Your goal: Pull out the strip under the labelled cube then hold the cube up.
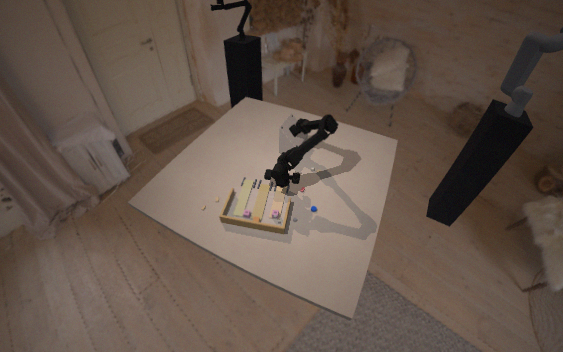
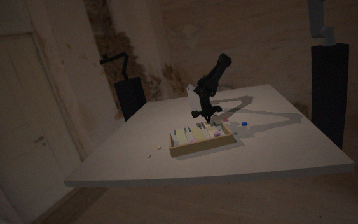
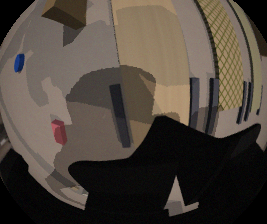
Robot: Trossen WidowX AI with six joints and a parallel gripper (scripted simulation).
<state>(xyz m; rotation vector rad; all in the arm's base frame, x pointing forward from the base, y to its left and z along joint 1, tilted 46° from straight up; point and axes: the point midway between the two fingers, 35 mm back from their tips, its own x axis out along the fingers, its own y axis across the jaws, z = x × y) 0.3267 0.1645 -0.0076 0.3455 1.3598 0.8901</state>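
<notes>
Right now my gripper tip is 90 mm short of the tan strip and 30 mm to the right of it. From my gripper tip the other things lie so: grey bit 170 mm to the left, 150 mm ahead; then blue piece 220 mm to the left, 50 mm ahead; then red piece 110 mm to the left, 40 mm behind.
</notes>
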